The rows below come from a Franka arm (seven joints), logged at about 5 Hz.
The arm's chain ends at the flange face. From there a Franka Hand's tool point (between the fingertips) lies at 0.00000 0.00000 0.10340 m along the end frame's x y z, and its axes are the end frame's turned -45 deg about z.
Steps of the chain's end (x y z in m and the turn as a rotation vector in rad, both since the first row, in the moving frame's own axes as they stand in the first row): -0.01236 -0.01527 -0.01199 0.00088 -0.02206 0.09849; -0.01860 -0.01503 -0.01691 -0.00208 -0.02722 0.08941; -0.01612 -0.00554 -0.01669 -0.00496 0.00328 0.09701; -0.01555 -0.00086 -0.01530 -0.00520 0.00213 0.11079; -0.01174 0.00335 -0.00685 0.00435 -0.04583 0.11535
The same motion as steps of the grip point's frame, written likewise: 0.00059 -0.02129 -0.01202 0.01622 -0.01498 0.09849; -0.00458 -0.02571 -0.01695 0.01778 -0.02072 0.08941; -0.00763 -0.01472 -0.01669 -0.00583 -0.00119 0.09701; -0.01064 -0.01108 -0.01530 -0.00518 -0.00217 0.11079; -0.01348 -0.00977 -0.00696 0.03548 -0.02933 0.11535
